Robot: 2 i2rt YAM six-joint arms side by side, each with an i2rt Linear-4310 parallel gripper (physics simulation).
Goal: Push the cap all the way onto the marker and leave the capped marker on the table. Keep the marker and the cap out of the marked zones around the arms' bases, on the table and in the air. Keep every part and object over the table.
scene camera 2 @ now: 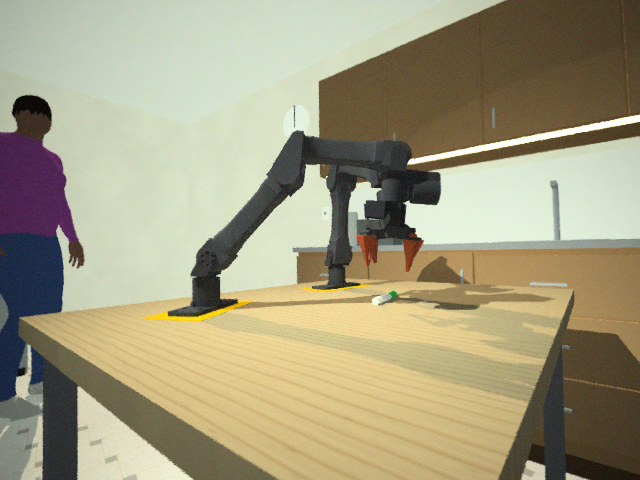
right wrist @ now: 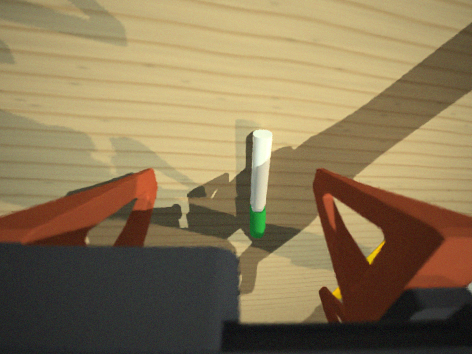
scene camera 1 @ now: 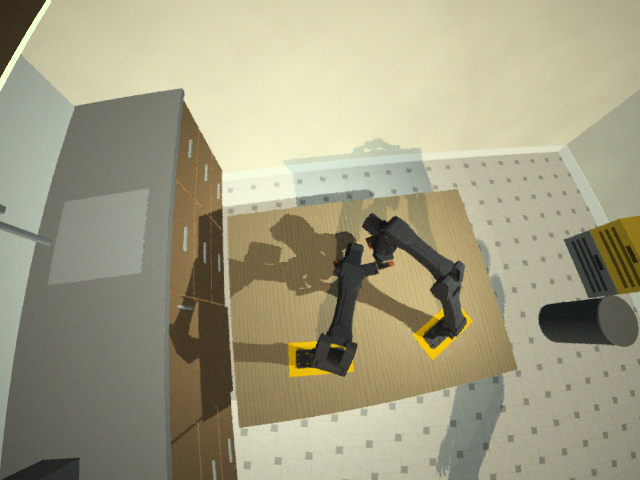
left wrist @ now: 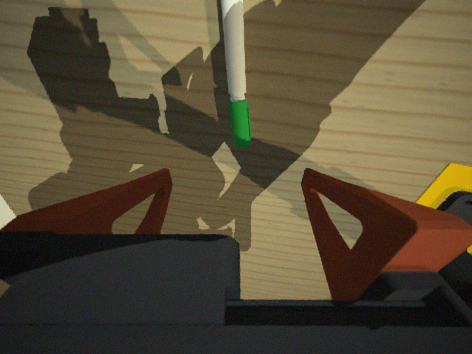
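Pixels of known places: left gripper, fingertip midpoint: [scene camera 2: 390,262] [right wrist: 278,298] [left wrist: 236,176]; right gripper, fingertip midpoint: [scene camera 2: 386,268] [right wrist: 235,177] [scene camera 1: 375,258]; left arm's base, origin of the base link: [scene camera 2: 337,287]; right arm's base, origin of the base link: [scene camera 2: 206,309] [scene camera 1: 443,328].
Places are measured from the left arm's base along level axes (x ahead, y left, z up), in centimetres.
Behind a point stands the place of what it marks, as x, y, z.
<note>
The white marker [scene camera 2: 382,299] @(34.2, -22.0, 1.1) [left wrist: 235,60] @(32.4, -18.7, 1.8) [right wrist: 260,175] @(33.2, -20.7, 1.8) lies flat on the table with the green cap [scene camera 2: 393,294] @(32.3, -13.8, 1.3) [left wrist: 240,125] @(31.0, -13.1, 1.9) [right wrist: 257,222] @(31.5, -13.7, 1.9) on its end. In both wrist views the cap's rim meets the white body and no gap shows. My left gripper [left wrist: 236,176] @(30.4, -11.7, 10.0) is open and empty above the table, near the cap end. My right gripper [scene camera 1: 380,254] @(37.9, -25.5, 9.0) [scene camera 2: 387,267] @(37.9, -25.5, 9.0) [right wrist: 235,177] @(37.9, -25.5, 9.0) is open and empty, high above the marker, which shows between its fingers in the right wrist view. In scene camera 1 the arms hide the marker and cap.
Yellow outlines mark the zones around the left base [scene camera 1: 292,364] @(-1.9, 11.5, 0.1) and the right base [scene camera 1: 433,354] @(-3.4, -47.7, 0.1) [scene camera 2: 186,318] @(14.8, -62.8, 0.1); the marker lies outside them. The two grippers are close together over the table [scene camera 1: 268,403] @(-16.0, 21.6, 0.0) [scene camera 2: 310,392] @(58.1, -70.2, 0.0). Brown cabinets [scene camera 1: 199,258] stand along one table edge. A person [scene camera 2: 31,206] stands beyond the table.
</note>
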